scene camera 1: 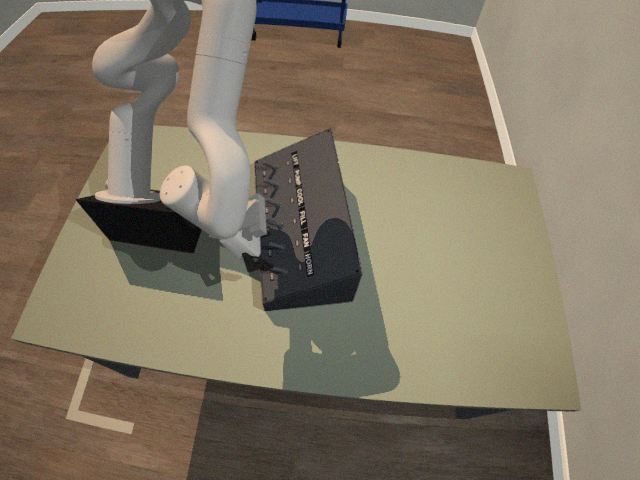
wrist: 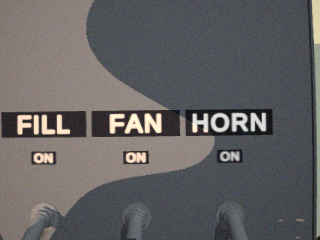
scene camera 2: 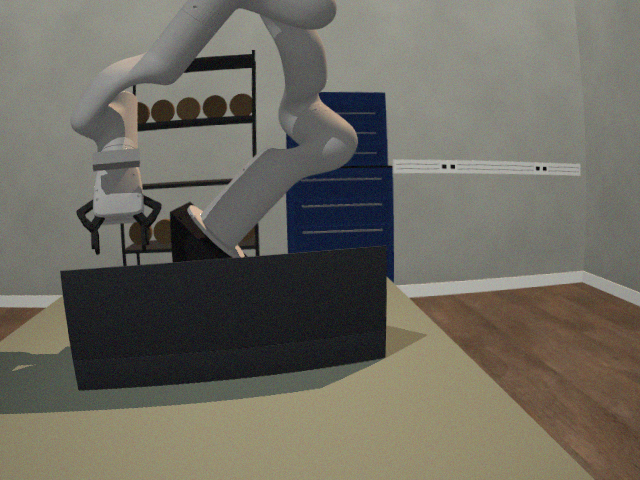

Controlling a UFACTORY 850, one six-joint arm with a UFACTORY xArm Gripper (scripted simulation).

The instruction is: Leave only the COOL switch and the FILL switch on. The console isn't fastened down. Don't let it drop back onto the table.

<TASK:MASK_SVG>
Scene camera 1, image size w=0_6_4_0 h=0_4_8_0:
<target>my gripper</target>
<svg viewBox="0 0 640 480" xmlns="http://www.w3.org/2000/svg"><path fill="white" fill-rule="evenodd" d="M219 239L221 244L230 253L245 263L248 273L258 269L265 272L274 268L273 264L263 260L260 255L260 238L270 236L271 232L267 230L266 235L256 238L250 234L250 228L248 227L238 231L230 238Z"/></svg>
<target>dark sloped console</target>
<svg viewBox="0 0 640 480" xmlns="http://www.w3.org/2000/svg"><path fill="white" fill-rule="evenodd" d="M331 128L254 161L256 193L260 193L265 198L266 228L271 232L270 236L260 238L260 255L263 260L267 260L274 266L274 268L266 272L260 270L264 311L353 302L362 277L362 270Z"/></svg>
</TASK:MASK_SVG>
